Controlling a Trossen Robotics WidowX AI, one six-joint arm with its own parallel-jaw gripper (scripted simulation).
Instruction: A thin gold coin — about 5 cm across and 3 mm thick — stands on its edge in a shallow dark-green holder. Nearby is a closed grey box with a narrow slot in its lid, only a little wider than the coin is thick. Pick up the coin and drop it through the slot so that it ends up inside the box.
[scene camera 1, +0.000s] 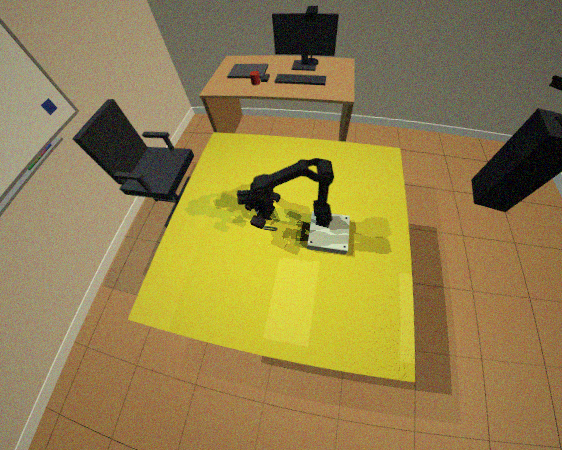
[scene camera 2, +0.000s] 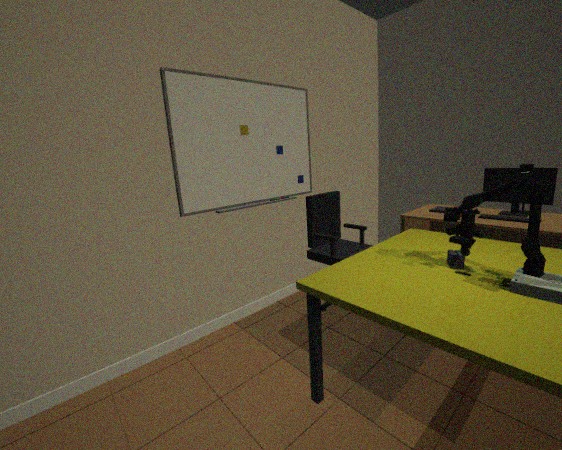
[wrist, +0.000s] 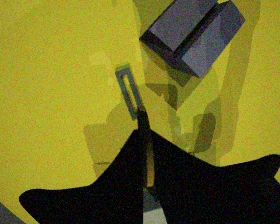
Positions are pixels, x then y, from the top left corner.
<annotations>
The gripper (wrist: 141, 134) holds a gold coin.
</annotations>
